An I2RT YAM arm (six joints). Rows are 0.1 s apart.
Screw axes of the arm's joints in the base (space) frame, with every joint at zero. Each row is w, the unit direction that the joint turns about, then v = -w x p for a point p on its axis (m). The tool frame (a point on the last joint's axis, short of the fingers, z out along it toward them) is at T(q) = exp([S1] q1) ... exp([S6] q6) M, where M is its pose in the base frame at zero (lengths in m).
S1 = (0, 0, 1, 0, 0, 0)
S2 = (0, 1, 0, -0.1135, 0, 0.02)
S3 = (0, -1, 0, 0.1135, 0, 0.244)
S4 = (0, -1, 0, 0.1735, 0, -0.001)
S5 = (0, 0, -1, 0, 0.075, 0)
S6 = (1, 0, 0, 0, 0.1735, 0)
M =
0 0 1 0.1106
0 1 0 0
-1 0 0 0.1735
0 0 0 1
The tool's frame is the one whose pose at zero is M.
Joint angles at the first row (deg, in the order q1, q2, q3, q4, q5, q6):
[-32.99 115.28 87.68 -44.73 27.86 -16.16]
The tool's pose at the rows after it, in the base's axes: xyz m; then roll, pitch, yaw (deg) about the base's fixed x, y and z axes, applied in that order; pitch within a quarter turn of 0, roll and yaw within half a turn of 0:
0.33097 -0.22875 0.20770 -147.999 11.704 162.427
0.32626 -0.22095 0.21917 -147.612 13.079 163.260
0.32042 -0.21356 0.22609 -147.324 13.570 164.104
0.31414 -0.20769 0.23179 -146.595 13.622 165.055
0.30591 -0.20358 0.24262 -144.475 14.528 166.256
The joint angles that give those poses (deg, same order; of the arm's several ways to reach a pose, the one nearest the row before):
[-32.27 112.05 86.54 -44.58 27.97 -16.34]
[-31.68 109.25 85.12 -44.45 27.92 -16.51]
[-31.20 106.80 83.35 -44.40 27.94 -16.88]
[-30.89 104.57 81.67 -44.34 28.38 -17.67]
[-30.89 101.56 79.96 -43.46 29.67 -19.18]

